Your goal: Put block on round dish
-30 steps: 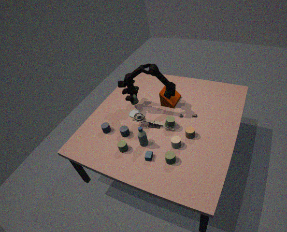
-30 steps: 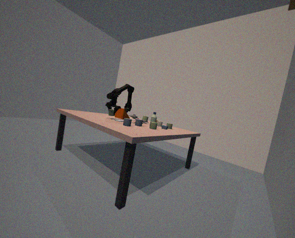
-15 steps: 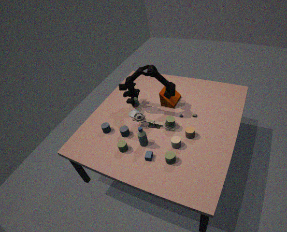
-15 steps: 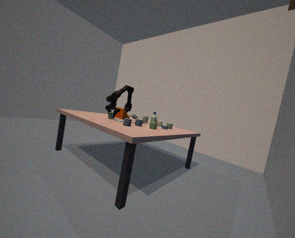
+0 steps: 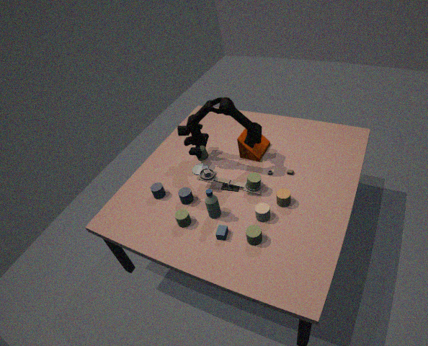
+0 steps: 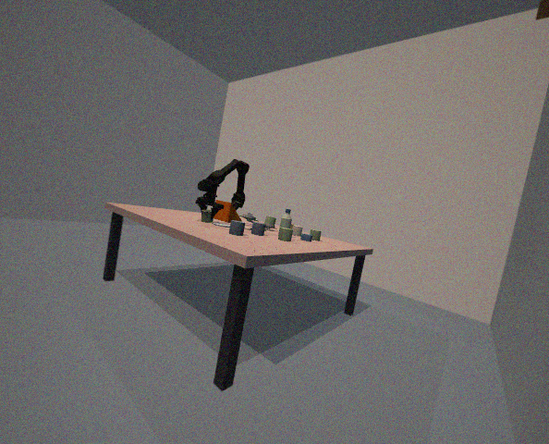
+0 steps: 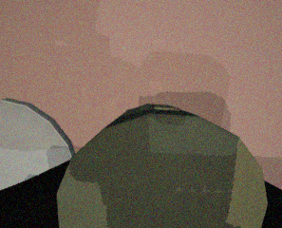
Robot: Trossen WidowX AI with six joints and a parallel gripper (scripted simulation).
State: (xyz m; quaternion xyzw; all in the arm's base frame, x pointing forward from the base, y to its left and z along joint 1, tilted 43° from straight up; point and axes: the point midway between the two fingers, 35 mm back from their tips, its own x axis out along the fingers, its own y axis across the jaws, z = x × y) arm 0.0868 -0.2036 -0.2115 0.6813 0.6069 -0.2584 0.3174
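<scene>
Now: the grey block 220 mm ahead of my gripper tip, 140 mm to the left of it and 60 mm above it. The rest, counted from my gripper tip: bottle 410 mm ahead, 240 mm to the left, 90 mm above; pale round dish 110 mm ahead, 30 mm to the left, 20 mm below.
</scene>
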